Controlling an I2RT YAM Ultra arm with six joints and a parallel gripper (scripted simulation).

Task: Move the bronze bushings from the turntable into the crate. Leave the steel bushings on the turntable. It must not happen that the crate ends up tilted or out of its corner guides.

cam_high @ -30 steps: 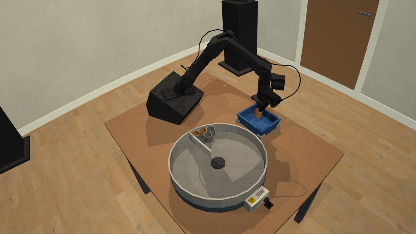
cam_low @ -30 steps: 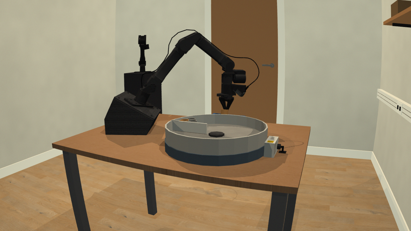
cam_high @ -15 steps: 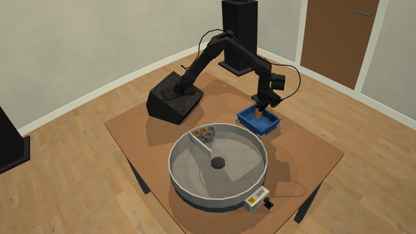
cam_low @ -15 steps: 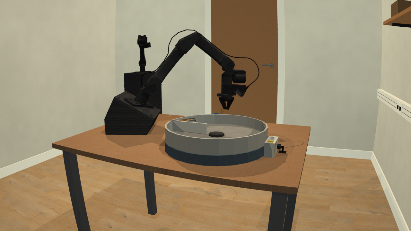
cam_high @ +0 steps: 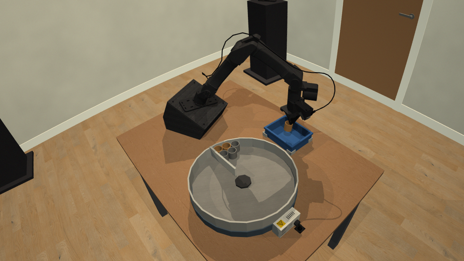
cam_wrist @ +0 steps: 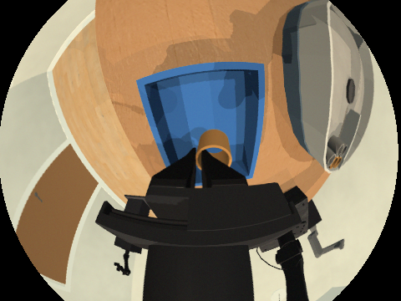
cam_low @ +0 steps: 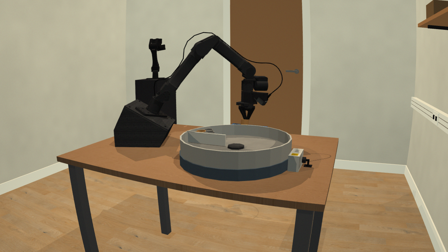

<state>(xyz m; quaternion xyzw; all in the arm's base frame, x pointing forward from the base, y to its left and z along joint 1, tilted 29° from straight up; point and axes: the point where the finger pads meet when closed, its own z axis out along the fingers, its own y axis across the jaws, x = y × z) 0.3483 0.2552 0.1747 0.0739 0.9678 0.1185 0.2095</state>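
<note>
The blue crate is 2 cm to the right of my hand and 6 cm below it. Round my hand: grey turntable (12 cm ahead, 37 cm to the right, 3 cm below).
</note>
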